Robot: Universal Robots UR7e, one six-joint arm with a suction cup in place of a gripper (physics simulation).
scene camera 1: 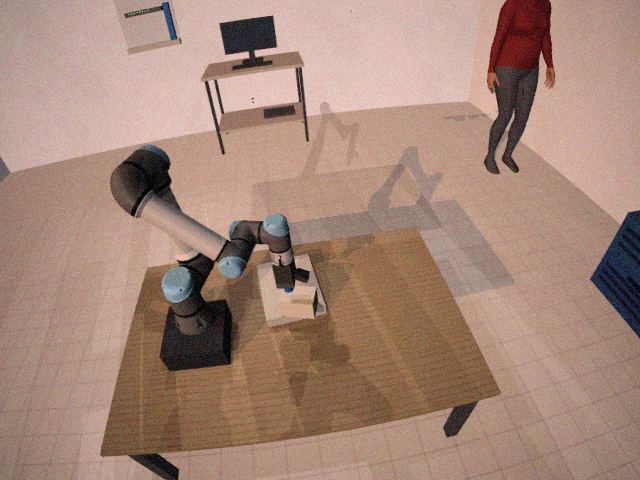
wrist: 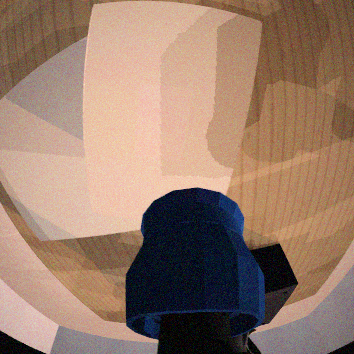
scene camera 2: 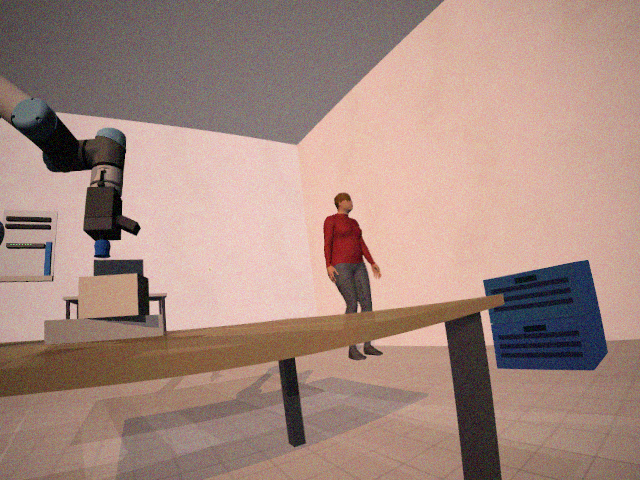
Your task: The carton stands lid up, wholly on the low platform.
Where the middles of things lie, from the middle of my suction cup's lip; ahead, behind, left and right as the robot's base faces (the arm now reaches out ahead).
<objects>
I see the carton (scene camera 2: 120,295) 30 mm ahead of my suction cup, 10 mm to the left of it and 100 mm below it. Also, from my suction cup: low platform (scene camera 1: 270,294): 30 mm behind, 140 mm to the left, 170 mm below.
</objects>
